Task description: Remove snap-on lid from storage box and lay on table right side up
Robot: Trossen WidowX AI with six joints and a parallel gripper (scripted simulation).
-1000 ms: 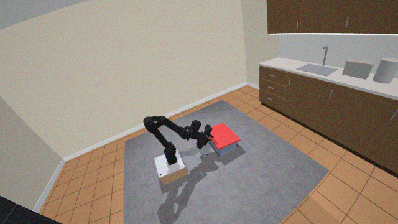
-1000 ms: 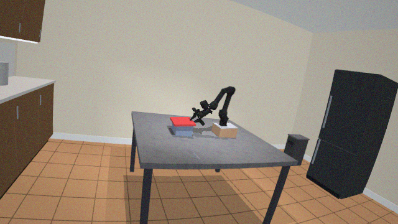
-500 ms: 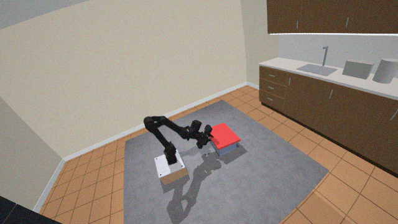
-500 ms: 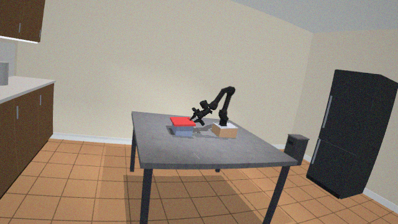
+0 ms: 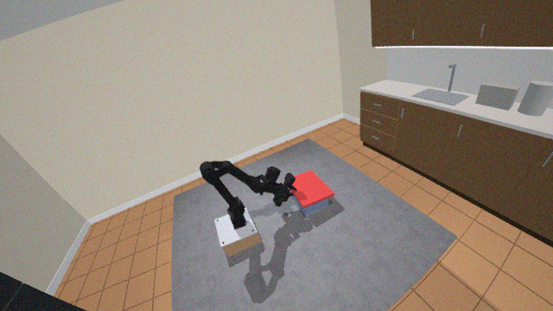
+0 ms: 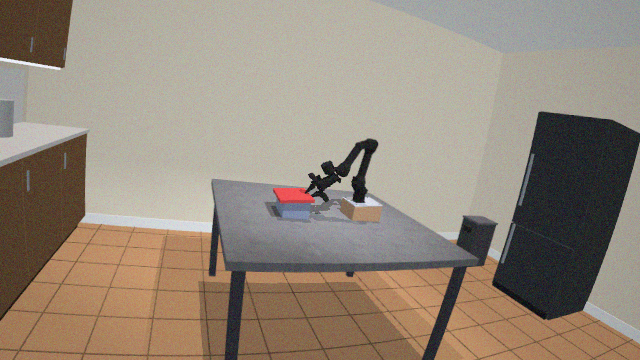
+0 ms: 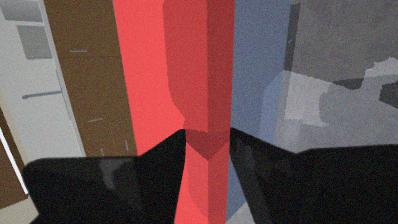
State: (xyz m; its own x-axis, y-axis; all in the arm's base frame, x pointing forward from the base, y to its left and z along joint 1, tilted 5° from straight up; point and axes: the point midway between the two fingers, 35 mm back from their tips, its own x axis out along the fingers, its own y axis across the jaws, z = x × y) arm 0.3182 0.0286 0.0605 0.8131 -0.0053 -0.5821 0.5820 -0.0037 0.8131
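The lid lies 80 mm ahead of my gripper tip. Also, from my gripper tip: storage box 70 mm ahead, 60 mm below.
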